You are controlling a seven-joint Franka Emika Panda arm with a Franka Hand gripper.
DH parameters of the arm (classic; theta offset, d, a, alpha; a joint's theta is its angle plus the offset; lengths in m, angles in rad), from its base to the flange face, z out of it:
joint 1: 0 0.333 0 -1.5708
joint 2: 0 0 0 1.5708
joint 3: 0 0.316 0.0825 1.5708
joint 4: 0 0 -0.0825 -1.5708
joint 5: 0 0.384 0 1.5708
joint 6: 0 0 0.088 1.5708
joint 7: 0 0.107 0 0
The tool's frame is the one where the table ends.
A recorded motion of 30 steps. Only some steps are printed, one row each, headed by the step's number.
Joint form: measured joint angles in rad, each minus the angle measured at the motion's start. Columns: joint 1, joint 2, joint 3, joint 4, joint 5, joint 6, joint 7.
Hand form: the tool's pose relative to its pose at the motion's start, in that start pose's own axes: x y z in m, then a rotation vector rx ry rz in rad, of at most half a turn. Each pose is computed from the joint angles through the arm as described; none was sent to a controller.
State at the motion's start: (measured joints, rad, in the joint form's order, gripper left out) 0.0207 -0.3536 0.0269 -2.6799 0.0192 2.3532 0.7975
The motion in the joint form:
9: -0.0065 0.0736 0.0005 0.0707 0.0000 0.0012 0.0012
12: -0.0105 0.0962 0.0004 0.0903 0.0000 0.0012 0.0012
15: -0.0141 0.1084 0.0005 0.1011 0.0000 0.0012 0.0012
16: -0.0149 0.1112 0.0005 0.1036 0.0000 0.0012 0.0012
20: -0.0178 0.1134 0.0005 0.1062 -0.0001 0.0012 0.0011
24: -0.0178 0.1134 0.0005 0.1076 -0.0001 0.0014 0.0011
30: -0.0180 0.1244 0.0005 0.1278 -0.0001 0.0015 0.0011
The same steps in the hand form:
9: 0.0177 -0.0152 0.0003 -0.0001 -0.0023 0.0067
12: 0.0233 -0.0187 0.0016 -0.0019 -0.0047 0.0107
15: 0.0268 -0.0202 0.0023 -0.0027 -0.0058 0.0141
16: 0.0276 -0.0206 0.0025 -0.0029 -0.0061 0.0149
20: 0.0291 -0.0203 0.0023 -0.0027 -0.0057 0.0176
24: 0.0295 -0.0206 0.0017 -0.0015 -0.0046 0.0176
30: 0.0341 -0.0253 -0.0020 0.0054 0.0016 0.0176

